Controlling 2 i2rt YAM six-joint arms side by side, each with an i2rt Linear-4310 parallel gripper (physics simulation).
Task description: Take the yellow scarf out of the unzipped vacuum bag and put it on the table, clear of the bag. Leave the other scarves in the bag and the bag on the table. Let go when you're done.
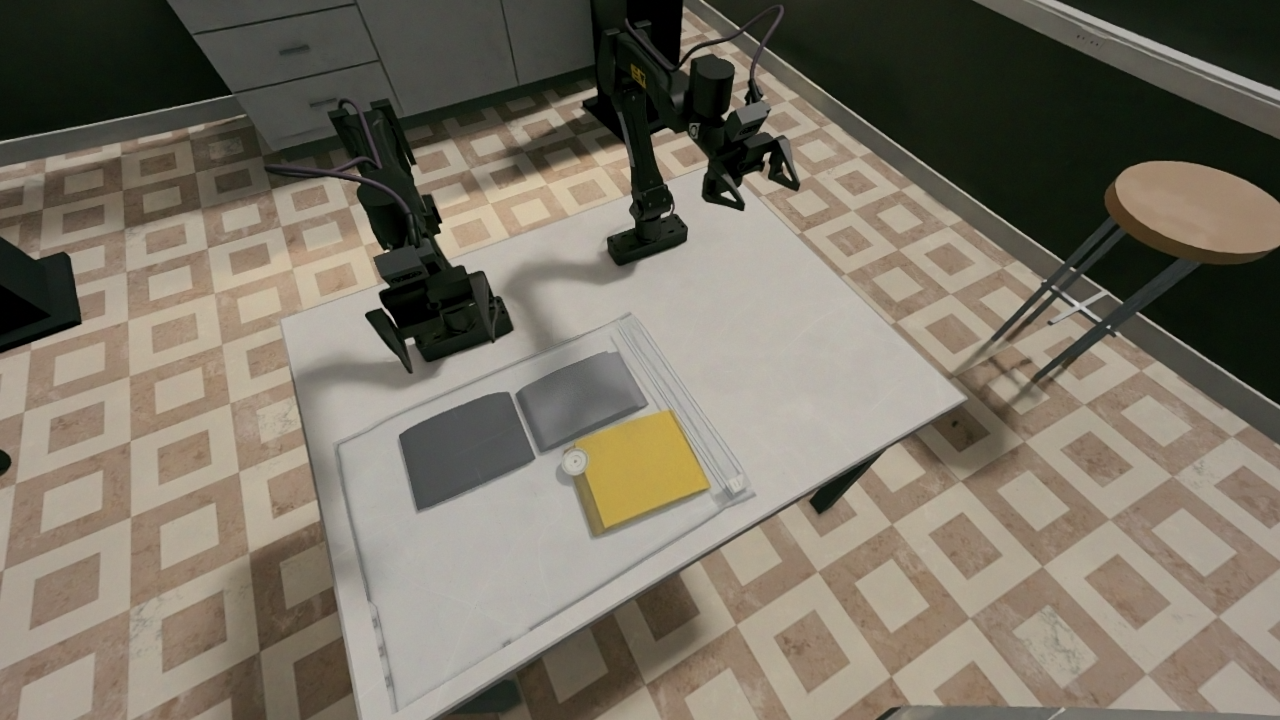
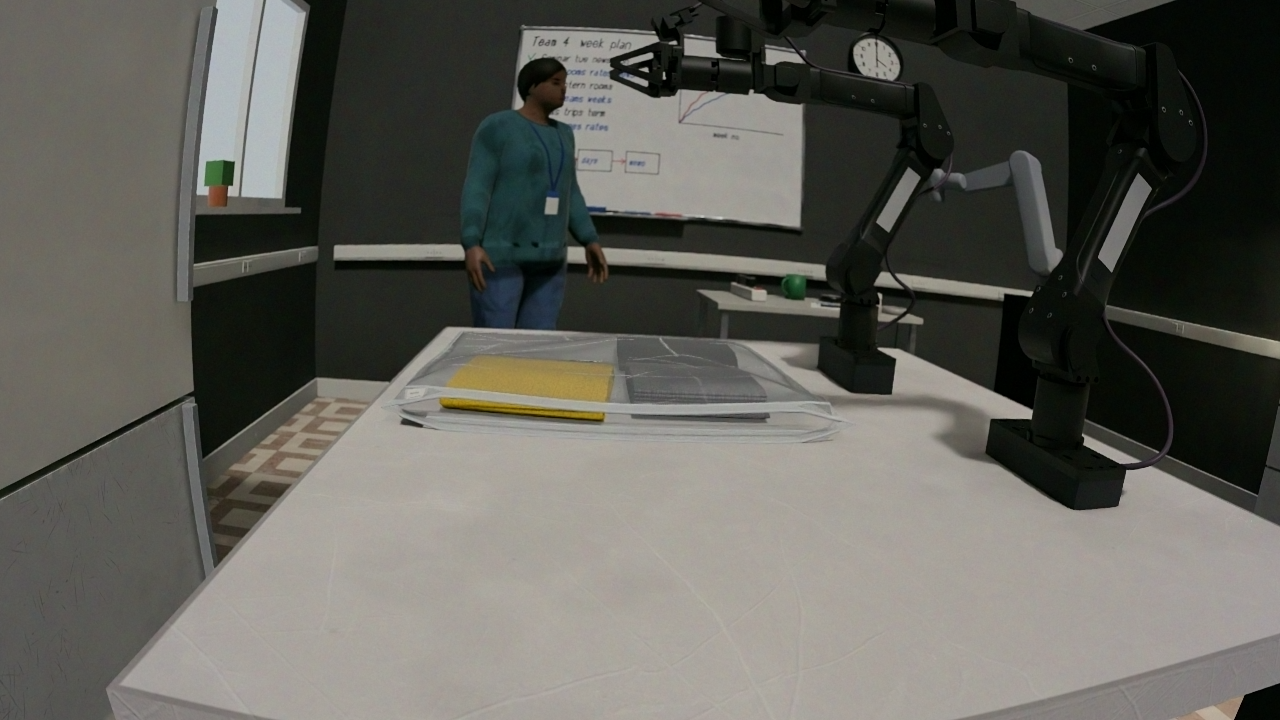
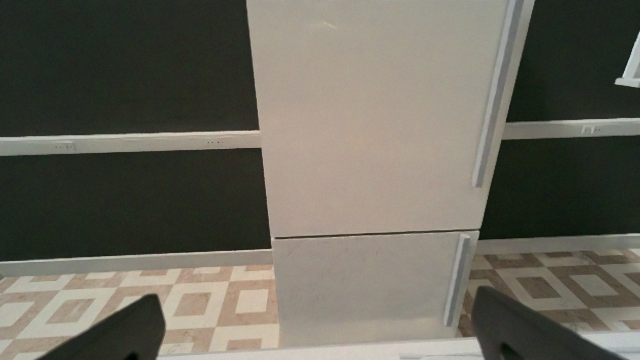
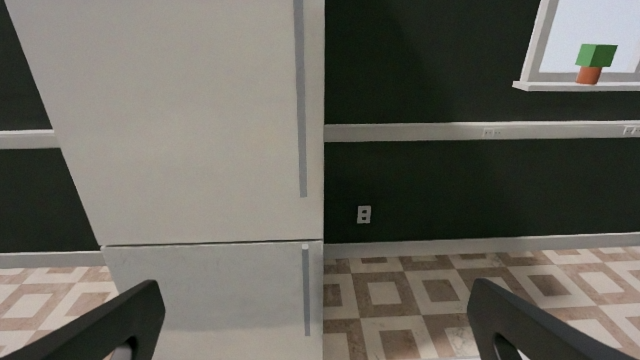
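The clear vacuum bag (image 1: 682,402) (image 2: 698,435) lies flat on the white table (image 1: 805,358) (image 2: 581,555). The folded yellow scarf (image 1: 642,470) (image 2: 528,385) is inside, beside the bag's zip edge. A grey scarf (image 1: 581,400) (image 2: 698,391) lies beside it, and a darker grey scarf (image 1: 467,449) lies deeper in the bag. My left gripper (image 1: 768,197) (image 3: 318,305) is open and empty, raised above the table and away from the bag. My right gripper (image 1: 452,354) (image 4: 316,295) is open and empty, also raised. Neither touches the bag.
A round valve (image 1: 573,461) sits on the bag at the yellow scarf's corner. A white slider (image 1: 735,484) (image 2: 414,392) is at one end of the zip edge. A stool (image 1: 1194,210) stands off the table. A person (image 2: 523,197) stands beyond the table.
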